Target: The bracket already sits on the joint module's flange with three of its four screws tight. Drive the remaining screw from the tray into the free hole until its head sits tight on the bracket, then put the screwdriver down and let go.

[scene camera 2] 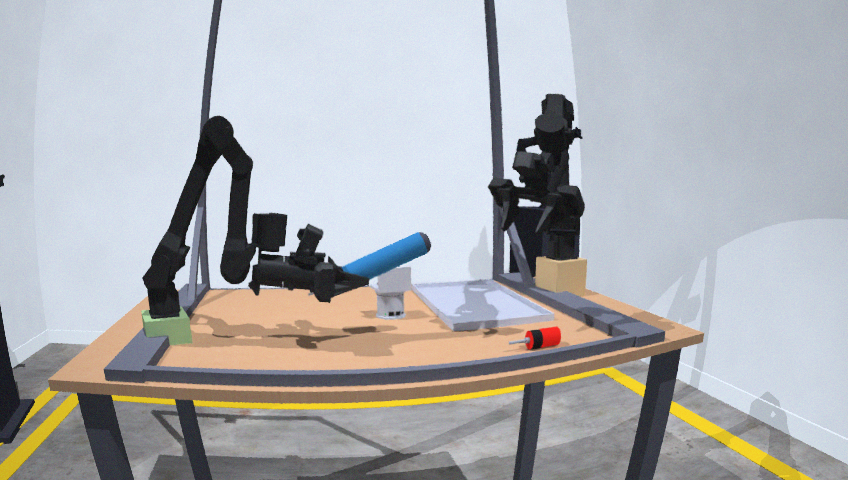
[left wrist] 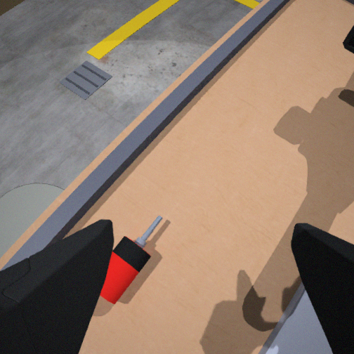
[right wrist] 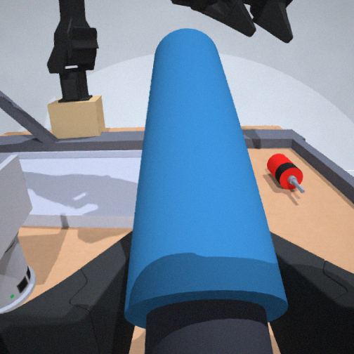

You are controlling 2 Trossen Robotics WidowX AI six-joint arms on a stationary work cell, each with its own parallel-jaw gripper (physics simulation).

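Seen in the pictures: left gripper, fingertip midpoint: (scene camera 2: 519, 232); right gripper, fingertip midpoint: (scene camera 2: 367, 279); left arm's base, link origin: (scene camera 2: 561, 258); right arm's base, link origin: (scene camera 2: 164, 314).
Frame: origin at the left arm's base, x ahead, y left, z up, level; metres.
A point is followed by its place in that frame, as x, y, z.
My right gripper (scene camera 2: 363, 281) @[0.545, 0.164, 0.018] (right wrist: 196, 238) is shut on a blue cylindrical tool (scene camera 2: 385, 255) @[0.517, 0.186, 0.062] (right wrist: 192, 150), which looks like a screwdriver handle. It is held tilted above the table, its dark-capped end up; its working end is largely hidden. The joint module (scene camera 2: 390, 305) @[0.462, 0.037, -0.064] (right wrist: 11, 277) stands upright on the table, with the pale bracket (scene camera 2: 395, 279) @[0.453, 0.045, -0.008] (right wrist: 11, 197) on top, partly behind the tool in scene camera 2. My left gripper (scene camera 2: 522, 229) @[0.315, 0.297, 0.104] (left wrist: 203, 233) (right wrist: 272, 37) is open and empty, high above the tray (scene camera 2: 499, 323) @[0.288, 0.187, -0.087] (left wrist: 300, 332) (right wrist: 80, 220). The screws and the free hole cannot be made out.
A red tool (scene camera 2: 550, 337) @[0.283, 0.367, -0.073] (left wrist: 119, 277) (right wrist: 279, 165) with a black band and thin metal shaft lies between the tray and the table's front rail (scene camera 2: 357, 377) @[0.632, 0.398, -0.080] (left wrist: 145, 127). Uprights (scene camera 2: 495, 130) @[0.052, -0.256, 0.336] (scene camera 2: 208, 95) @[0.881, -0.362, 0.460] of the frame rise at the back.
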